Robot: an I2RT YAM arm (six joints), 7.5 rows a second.
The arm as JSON. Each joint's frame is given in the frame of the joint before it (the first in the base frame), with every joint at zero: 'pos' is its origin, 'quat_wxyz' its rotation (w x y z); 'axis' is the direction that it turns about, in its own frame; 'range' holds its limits. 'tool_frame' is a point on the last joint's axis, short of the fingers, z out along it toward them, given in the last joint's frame.
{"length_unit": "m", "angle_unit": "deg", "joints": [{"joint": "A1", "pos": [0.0, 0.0, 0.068], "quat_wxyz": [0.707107, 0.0, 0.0, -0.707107], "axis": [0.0, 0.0, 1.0], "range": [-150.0, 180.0]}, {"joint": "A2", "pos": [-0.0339, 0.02, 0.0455], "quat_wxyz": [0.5, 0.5, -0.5, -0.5], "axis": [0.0, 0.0, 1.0], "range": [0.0, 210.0]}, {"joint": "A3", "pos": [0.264, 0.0, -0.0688], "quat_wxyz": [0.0, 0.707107, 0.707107, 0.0], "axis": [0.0, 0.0, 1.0], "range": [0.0, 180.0]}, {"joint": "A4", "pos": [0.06, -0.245, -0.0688], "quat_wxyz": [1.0, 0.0, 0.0, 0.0], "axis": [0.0, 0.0, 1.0], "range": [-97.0, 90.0]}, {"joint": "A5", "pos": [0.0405, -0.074, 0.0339], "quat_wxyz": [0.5, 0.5, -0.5, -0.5], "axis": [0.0, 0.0, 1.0], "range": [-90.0, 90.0]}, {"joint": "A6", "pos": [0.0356, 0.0, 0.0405], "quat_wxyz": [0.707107, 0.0, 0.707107, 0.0], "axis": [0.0, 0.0, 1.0], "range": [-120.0, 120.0]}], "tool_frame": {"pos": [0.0, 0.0, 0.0], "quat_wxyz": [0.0, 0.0, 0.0, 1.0]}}
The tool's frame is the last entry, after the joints.
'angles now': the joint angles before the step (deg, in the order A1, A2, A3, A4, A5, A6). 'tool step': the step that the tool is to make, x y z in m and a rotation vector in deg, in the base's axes. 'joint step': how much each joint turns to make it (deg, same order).
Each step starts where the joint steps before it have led.
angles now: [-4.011 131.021 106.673 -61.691 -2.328 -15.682]
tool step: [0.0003 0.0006 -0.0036 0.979 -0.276 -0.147]
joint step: [0.001 0.136 -0.615 0.969 -0.983 0.219]
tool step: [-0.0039 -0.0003 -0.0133 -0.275 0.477 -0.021]
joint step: [-0.049 0.007 -3.071 2.619 0.305 -0.049]
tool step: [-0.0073 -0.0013 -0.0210 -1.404 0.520 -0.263]
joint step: [-0.120 -0.010 -4.984 4.559 1.444 0.055]
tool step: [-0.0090 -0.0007 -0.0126 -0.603 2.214 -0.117]
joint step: [-0.117 -0.009 -3.038 0.865 0.764 -0.030]
